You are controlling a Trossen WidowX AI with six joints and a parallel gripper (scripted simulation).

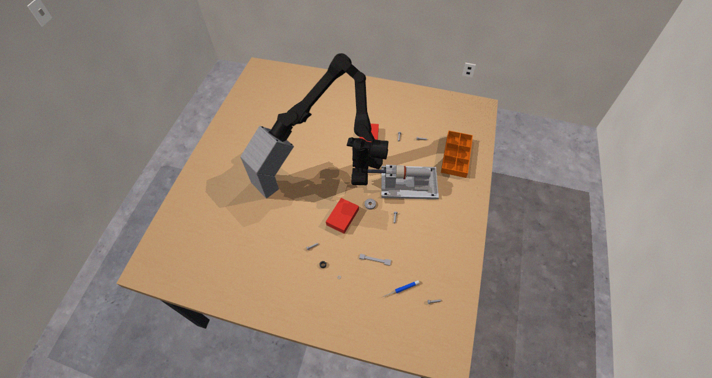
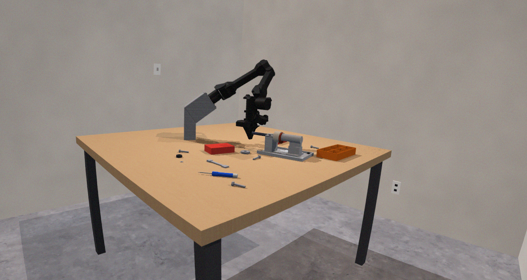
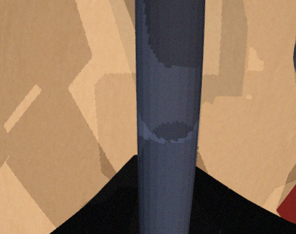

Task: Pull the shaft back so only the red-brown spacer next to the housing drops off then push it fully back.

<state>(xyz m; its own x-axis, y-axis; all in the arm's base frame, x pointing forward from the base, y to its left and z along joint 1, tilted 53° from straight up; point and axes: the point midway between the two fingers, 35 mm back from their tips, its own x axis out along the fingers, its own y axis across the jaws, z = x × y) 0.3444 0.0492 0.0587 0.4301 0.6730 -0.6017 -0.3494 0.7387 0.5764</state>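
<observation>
My gripper is now 70 mm short of the shaft and 30 mm to the right of it. Round my hand: grey fixture (190 mm ahead, 80 mm to the left, 30 mm below); then red-brown spacer (160 mm ahead, 70 mm to the left, 10 mm below); then wrench (190 mm ahead, 290 mm to the right, 80 mm below).
</observation>
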